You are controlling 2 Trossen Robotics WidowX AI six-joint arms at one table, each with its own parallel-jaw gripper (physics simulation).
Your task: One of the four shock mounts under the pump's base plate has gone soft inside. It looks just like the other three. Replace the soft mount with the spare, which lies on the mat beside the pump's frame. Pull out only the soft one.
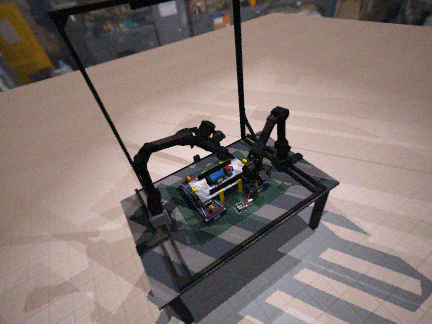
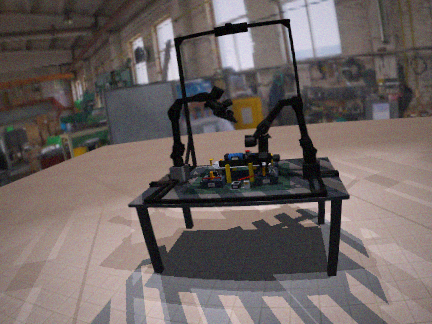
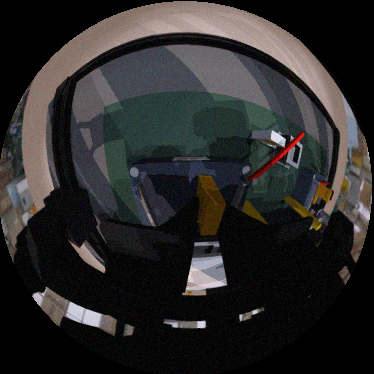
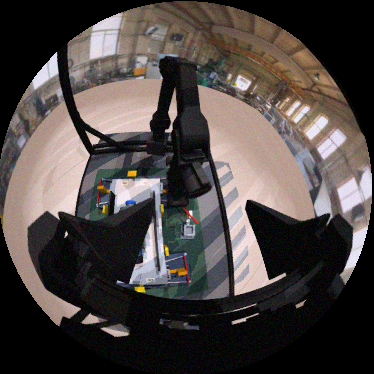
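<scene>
The pump (image 1: 215, 176) (image 2: 235, 156) with its blue motor sits on a white base plate (image 1: 202, 189) (image 4: 153, 240) over a dark blue frame (image 1: 215, 216) on the green mat (image 1: 215, 229) (image 2: 292, 184) (image 3: 156, 115). My left gripper (image 1: 255, 182) (image 3: 204, 201) is down at the frame's right end, shut on an orange mount tab (image 3: 209, 198) that sticks out of that corner. The spare mount (image 1: 240, 207) (image 2: 236, 184) (image 3: 293, 153) (image 4: 188, 231), a small grey square block, lies on the mat in front of the frame. My right gripper (image 2: 227, 114) (image 4: 201, 203) is open and empty, high above the pump.
A thin red bar (image 1: 249, 196) (image 3: 275, 156) (image 4: 190, 215) leans by the spare. Two yellow posts (image 1: 221, 196) (image 1: 240, 185) stand along the frame's front. More orange tabs (image 4: 102, 188) (image 4: 178, 270) show at other corners. A black gantry post (image 1: 238, 80) rises behind the table.
</scene>
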